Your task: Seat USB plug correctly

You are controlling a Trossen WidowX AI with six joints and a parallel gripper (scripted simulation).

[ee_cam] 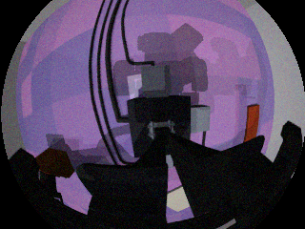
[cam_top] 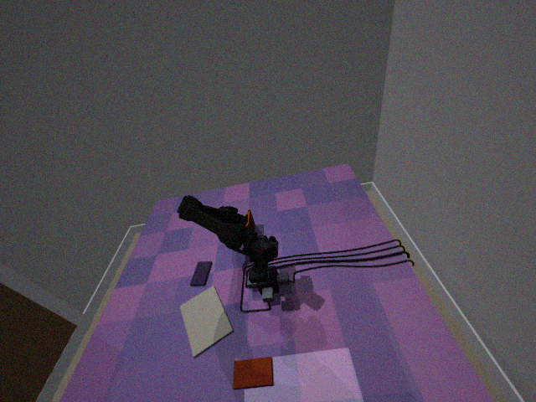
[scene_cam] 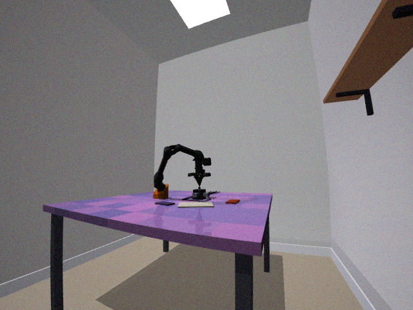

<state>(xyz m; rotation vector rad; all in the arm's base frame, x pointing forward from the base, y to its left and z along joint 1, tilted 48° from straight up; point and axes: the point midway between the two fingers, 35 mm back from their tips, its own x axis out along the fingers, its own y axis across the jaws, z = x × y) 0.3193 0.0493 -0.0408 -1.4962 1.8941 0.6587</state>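
My gripper tip is 2 cm above the USB plug. Round my gripper tip: white sheet: 28 cm to the right, 11 cm below, 7 cm ahead; then red card: 29 cm ahead, 10 cm to the right, 10 cm below.
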